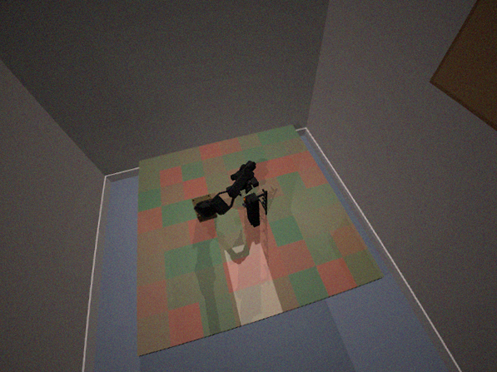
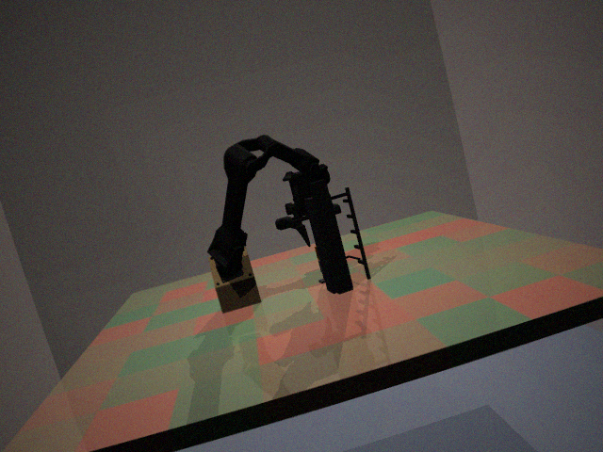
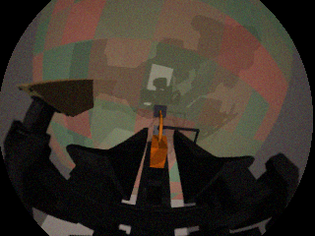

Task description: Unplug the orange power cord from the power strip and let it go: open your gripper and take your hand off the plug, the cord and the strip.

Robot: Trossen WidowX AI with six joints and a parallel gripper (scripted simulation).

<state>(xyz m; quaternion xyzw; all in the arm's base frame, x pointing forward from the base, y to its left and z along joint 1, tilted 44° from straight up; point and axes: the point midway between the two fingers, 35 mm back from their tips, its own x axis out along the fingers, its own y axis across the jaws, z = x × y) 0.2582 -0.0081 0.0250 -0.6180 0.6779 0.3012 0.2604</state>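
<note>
Now: the orange plug 7 cm to the right of my gripper tip, 1 cm below it and 1 cm ahead of it.
</note>
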